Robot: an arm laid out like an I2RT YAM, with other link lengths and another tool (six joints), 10 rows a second.
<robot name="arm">
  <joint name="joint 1" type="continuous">
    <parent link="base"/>
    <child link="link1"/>
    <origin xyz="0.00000 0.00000 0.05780" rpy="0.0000 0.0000 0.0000"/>
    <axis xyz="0 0 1"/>
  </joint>
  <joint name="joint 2" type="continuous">
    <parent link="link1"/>
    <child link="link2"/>
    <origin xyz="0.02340 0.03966 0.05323" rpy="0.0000 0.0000 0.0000"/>
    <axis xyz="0 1 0"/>
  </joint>
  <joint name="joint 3" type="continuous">
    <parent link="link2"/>
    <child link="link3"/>
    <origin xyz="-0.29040 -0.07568 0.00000" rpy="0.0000 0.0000 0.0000"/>
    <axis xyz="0 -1 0"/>
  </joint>
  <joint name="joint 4" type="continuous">
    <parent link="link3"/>
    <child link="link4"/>
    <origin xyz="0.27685 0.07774 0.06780" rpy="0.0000 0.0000 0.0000"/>
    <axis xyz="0 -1 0"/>
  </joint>
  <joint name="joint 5" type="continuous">
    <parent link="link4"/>
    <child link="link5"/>
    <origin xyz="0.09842 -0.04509 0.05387" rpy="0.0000 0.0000 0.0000"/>
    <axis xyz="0 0 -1"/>
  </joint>
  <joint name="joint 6" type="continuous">
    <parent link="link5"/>
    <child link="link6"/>
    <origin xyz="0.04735 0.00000 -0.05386" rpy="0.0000 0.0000 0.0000"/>
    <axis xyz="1 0 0"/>
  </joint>
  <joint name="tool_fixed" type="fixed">
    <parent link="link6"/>
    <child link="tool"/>
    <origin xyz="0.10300 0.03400 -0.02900" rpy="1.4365 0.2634 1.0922"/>
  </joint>
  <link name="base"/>
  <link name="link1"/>
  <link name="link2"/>
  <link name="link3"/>
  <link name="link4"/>
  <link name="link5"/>
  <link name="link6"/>
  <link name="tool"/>
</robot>
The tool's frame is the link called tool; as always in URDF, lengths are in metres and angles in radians. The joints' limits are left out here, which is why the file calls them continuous.
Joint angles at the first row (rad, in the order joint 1, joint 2, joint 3, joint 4, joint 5, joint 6):
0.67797 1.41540 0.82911 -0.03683 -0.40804 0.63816
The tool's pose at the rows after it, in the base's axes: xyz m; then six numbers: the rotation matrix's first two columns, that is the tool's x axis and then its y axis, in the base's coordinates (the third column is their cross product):
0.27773 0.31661 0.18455 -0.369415 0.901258 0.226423 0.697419 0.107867 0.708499
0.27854 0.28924 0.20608 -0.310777 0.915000 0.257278 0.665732 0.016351 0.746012
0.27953 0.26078 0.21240 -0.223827 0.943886 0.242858 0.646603 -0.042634 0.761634
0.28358 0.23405 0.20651 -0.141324 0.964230 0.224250 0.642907 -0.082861 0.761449
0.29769 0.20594 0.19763 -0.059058 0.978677 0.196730 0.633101 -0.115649 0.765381
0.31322 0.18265 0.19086 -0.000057 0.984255 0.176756 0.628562 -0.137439 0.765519
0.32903 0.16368 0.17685 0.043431 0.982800 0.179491 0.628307 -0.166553 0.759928
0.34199 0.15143 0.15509 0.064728 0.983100 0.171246 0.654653 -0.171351 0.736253
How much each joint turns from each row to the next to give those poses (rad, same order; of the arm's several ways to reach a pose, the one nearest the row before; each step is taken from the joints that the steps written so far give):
-0.06562 -0.07069 -0.04066 0.01426 -0.01854 0.00728
-0.05505 -0.12813 -0.06827 0.02257 0.01129 0.02812
-0.04821 -0.10905 -0.04614 -0.04417 0.05474 0.00749
-0.05947 -0.06484 -0.04023 -0.03666 0.03112 -0.00261
-0.08341 -0.01556 -0.02142 -0.01117 0.01409 -0.02375
-0.07991 0.01905 0.00042 -0.00020 -0.00893 -0.02730
-0.07312 0.04926 -0.02135 0.05948 -0.02868 -0.01184
-0.05076 0.08367 -0.00547 0.04306 -0.03103 -0.01953

